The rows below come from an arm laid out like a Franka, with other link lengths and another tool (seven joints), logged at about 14 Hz.
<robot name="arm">
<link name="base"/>
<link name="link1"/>
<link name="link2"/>
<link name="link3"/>
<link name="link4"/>
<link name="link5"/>
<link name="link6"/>
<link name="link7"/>
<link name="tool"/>
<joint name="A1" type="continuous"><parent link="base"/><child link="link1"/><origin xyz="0 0 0.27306" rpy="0 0 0"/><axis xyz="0 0 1"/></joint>
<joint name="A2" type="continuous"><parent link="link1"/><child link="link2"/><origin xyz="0 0 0" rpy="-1.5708 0 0"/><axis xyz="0 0 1"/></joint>
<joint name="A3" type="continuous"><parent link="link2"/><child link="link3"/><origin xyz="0 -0.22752 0" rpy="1.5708 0 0"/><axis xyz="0 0 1"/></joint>
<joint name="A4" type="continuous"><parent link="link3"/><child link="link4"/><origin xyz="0.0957 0 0" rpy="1.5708 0 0"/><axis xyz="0 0 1"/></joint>
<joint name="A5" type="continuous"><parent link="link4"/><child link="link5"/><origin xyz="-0.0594 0.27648 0" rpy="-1.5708 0 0"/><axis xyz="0 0 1"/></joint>
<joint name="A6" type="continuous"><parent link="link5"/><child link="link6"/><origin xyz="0 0 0" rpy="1.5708 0 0"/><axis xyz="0 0 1"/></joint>
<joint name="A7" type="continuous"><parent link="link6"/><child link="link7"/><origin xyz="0.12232 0 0" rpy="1.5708 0 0"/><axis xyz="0 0 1"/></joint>
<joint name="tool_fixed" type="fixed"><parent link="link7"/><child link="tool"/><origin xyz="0.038 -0.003 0.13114" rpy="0 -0.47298 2.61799"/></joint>
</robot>
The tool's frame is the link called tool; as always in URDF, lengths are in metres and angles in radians. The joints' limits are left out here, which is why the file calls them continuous.
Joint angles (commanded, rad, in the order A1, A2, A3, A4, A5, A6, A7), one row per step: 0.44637, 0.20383, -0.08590, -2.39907, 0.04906, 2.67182, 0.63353; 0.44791, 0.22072, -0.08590, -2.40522, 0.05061, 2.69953, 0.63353; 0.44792, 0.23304, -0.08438, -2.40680, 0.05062, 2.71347, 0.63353; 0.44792, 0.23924, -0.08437, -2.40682, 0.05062, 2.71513, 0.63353; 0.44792, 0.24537, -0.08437, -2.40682, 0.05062, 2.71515, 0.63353; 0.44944, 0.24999, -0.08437, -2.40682, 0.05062, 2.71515, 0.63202; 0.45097, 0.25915, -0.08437, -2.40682, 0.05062, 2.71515, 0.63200; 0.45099, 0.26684, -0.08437, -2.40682, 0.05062, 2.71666, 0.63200; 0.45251, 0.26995, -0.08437, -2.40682, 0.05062, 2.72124, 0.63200; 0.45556, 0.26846, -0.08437, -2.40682, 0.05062, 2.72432, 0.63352; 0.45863, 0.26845, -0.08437, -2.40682, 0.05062, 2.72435, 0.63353; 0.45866, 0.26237, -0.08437, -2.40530, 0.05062, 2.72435, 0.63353; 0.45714, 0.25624, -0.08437, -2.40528, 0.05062, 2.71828, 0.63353; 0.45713, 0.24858, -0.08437, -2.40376, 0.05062, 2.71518, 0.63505; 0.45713, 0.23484, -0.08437, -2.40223, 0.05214, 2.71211, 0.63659; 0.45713, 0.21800, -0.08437, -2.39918, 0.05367, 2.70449, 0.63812; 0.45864, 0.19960, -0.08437, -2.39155, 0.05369, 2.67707, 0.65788; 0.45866, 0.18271, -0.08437, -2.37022, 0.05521, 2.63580, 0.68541
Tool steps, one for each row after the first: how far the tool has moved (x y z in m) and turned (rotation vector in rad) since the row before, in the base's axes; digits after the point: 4 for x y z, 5 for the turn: -0.0009, -0.0001, -0.0059, -0.00003, -0.00507, -0.00010; -0.0006, 0.0004, -0.0043, -0.00119, -0.00050, 0.00137; -0.0006, -0.0003, -0.0028, -0.00217, 0.00403, 0.00000; -0.0008, -0.0004, -0.0030, -0.00265, 0.00551, 0.00000; -0.0008, 0.0005, -0.0023, -0.00209, 0.00413, 0.00303; -0.0014, 0.0001, -0.0045, -0.00399, 0.00825, 0.00155; -0.0008, -0.0004, -0.0035, -0.00287, 0.00549, 0.00002; -0.0001, 0.0007, -0.0008, 0.00011, -0.00154, 0.00152; 0.0001, 0.0016, 0.0012, 0.00171, -0.00423, 0.00153; -0.0005, 0.0014, 0.0000, 0.00001, -0.00004, 0.00306; 0.0013, 0.0006, 0.0035, 0.00325, -0.00686, 0.00006; 0.0003, -0.0006, 0.0020, 0.00074, 0.00022, -0.00151; 0.0011, 0.0005, 0.0038, 0.00302, -0.00532, -0.00149; 0.0018, 0.0007, 0.0067, 0.00642, -0.01057, -0.00283; 0.0020, 0.0009, 0.0081, 0.00691, -0.01043, -0.00274; 0.0008, 0.0009, 0.0072, 0.00364, 0.00309, -0.01778; 0.0031, 0.0009, 0.0092, 0.00480, 0.00544, -0.02779
